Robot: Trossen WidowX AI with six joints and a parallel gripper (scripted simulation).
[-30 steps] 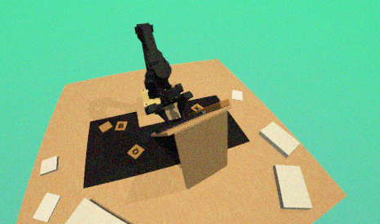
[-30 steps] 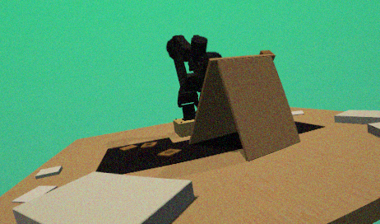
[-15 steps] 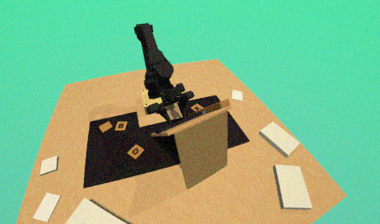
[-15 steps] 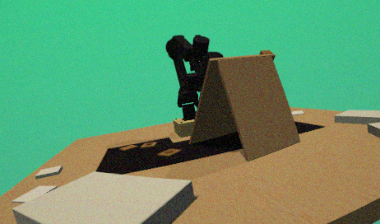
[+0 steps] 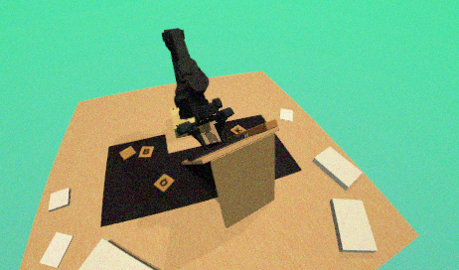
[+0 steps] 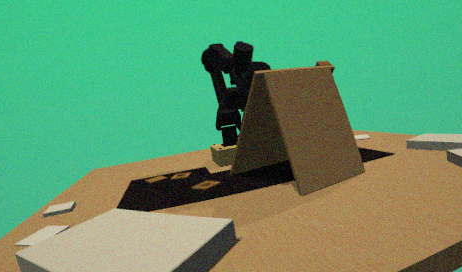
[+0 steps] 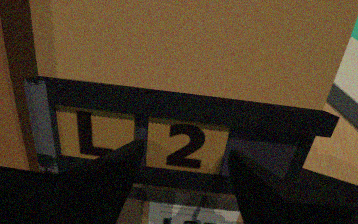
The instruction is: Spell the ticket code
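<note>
Now: the white ticket 8 cm below my gripper tip, 5 cm behind it and 3 cm to the right of it. From my gripper tip the other things lie so: black mat 17 cm below, 14 cm behind, 5 cm to the right.
</note>
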